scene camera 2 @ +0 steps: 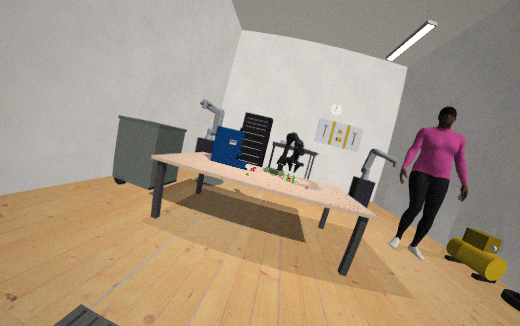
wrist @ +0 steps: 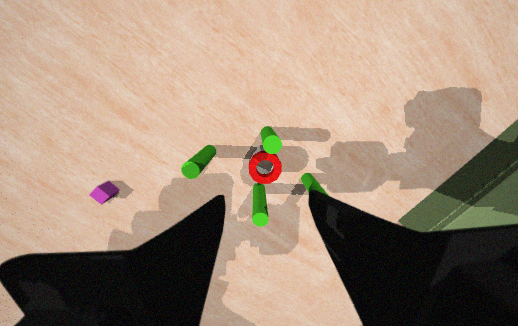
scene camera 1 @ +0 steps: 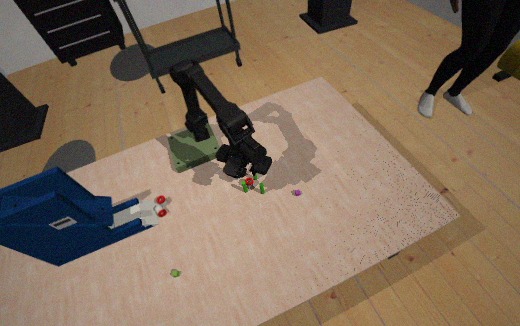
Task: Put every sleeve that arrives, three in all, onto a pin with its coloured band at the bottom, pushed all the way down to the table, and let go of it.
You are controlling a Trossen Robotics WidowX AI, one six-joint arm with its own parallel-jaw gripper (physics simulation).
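A sleeve with a red ring-shaped end (scene camera 1: 245,181) (wrist: 265,179) stands among the green pins, red end up; a bit of grey shows below it. Whether a pin runs inside it I cannot tell. Green pins (scene camera 1: 262,188) (scene camera 2: 293,179) (wrist: 260,202) stand around it, several of them in the wrist view. Two more sleeves with red ends, one (scene camera 1: 157,200) behind the other (scene camera 1: 158,214), are at the end of the pale chute (scene camera 1: 127,217). My gripper (scene camera 1: 248,172) (wrist: 267,199) is open and empty above the pins; its right finger partly covers one pin in the wrist view.
The blue dispenser box (scene camera 1: 30,220) (scene camera 2: 227,147) stands at the left. A green base plate (scene camera 1: 180,155) (wrist: 480,205) lies under the arm. A small purple block (scene camera 1: 297,192) (wrist: 104,192) lies beside the pins, and a small lime block (scene camera 1: 174,273) lies near the front.
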